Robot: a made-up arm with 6 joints. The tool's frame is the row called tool.
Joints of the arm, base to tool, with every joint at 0 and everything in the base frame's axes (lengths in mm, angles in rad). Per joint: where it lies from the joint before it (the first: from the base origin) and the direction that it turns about. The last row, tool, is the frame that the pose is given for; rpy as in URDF.
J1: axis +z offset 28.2 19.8 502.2
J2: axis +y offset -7.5 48.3 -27
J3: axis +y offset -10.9 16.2 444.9
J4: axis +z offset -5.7 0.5 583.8
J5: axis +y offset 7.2 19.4 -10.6
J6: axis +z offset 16.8 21 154.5
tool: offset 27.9 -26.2 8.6 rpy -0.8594 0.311 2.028
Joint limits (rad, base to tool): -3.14..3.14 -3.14..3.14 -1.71..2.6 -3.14..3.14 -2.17..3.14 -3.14..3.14
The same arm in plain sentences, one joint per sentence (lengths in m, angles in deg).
The arm has six revolute joints in a row. What follows holds with every joint at zero, and every direction is one of the base frame's.
Joint 1 sits 0.0282 m along +x and 0.0198 m along +y and 0.5022 m along +z from the base frame's origin and turns about +z, from -179.91 to 179.91 deg.
Joint 2 sits 0.0075 m along -x and 0.0483 m along +y and 0.027 m along -z from joint 1 and turns about +y, from -179.91 to 179.91 deg.
Joint 3 sits 0.0109 m along -x and 0.0162 m along +y and 0.4449 m along +z from joint 2 and turns about +y, from -97.98 to 148.97 deg.
Joint 4 sits 0.0057 m along -x and 0.0005 m along +y and 0.5838 m along +z from joint 3 and turns about +z, from -179.91 to 179.91 deg.
Joint 5 sits 0.0072 m along +x and 0.0194 m along +y and 0.0106 m along -z from joint 4 and turns about +y, from -124.33 to 179.91 deg.
Joint 6 sits 0.0168 m along +x and 0.021 m along +y and 0.1545 m along +z from joint 5 and turns about +z, from -179.91 to 179.91 deg.
The tool frame, which is the frame that the pose is given for, sits 0.0279 m along +x and 0.0262 m along -y and 0.0086 m along +z from joint 6; its axes are the base frame's turned by roll -49.24, pitch 17.82 and yaw 116.2 deg (as in URDF: about the fixed x, then y, then z).

